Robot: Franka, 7 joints.
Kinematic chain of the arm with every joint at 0, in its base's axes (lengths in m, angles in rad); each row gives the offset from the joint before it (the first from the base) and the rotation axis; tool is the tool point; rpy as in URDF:
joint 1: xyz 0 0 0.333 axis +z
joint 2: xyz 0 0 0 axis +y
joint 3: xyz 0 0 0.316 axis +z
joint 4: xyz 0.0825 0 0 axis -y
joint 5: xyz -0.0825 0 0.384 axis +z
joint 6: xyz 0 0 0 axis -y
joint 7: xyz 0.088 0 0 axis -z
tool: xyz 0 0 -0.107 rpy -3.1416 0 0
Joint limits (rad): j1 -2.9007..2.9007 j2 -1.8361..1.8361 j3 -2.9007..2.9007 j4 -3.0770..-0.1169 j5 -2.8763..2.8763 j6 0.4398..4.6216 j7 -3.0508..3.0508
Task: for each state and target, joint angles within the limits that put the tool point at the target. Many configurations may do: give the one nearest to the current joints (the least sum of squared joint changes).
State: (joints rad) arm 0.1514 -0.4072 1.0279 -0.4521 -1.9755 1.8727 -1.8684
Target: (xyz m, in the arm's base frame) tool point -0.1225 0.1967 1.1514
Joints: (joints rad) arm 0.0899 -0.3267 1.0733 -0.5460 -2.0157 2.0832 -1.8684
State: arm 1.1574 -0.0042 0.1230 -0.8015 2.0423 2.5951 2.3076
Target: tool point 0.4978 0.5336 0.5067
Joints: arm 0.9101 0.4587 -0.0540 -1.3770 2.0796 2.7425 2.3076
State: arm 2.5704 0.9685 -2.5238 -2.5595 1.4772 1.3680 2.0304
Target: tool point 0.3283 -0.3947 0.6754
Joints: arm 1.8177 0.2517 -2.9007 -1.9528 1.6520 1.7607 2.0304
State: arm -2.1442 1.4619 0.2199 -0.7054 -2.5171 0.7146 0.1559
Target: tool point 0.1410 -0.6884 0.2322
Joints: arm -1.4104 1.3974 0.4529 -0.8647 -2.5598 0.4835 0.1559
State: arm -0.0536 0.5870 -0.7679 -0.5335 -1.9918 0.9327 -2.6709
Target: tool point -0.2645 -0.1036 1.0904
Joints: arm -0.2394 -0.2879 -0.9487 -0.3986 -2.1059 1.4345 -2.6709
